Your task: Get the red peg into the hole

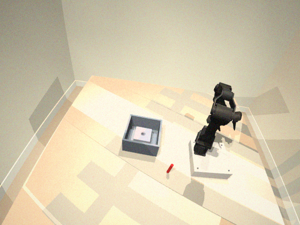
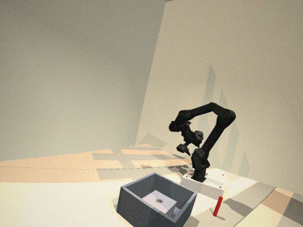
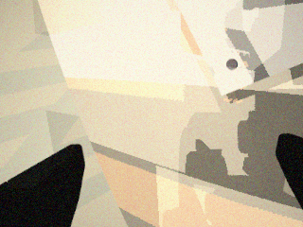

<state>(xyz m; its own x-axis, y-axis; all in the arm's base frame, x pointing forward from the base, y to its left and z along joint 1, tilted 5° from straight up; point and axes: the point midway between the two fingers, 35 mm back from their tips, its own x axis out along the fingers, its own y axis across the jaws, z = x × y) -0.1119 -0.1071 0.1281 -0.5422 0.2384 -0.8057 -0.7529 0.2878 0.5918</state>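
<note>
My gripper tip is now 270 mm short of the red peg, 250 mm to the right of it and 110 mm above it. The rest, counted from my gripper tip: grey box 460 mm ahead, 120 mm below, 90 mm to the left; then pale plate 460 mm ahead, 100 mm below, 90 mm to the left.
</note>
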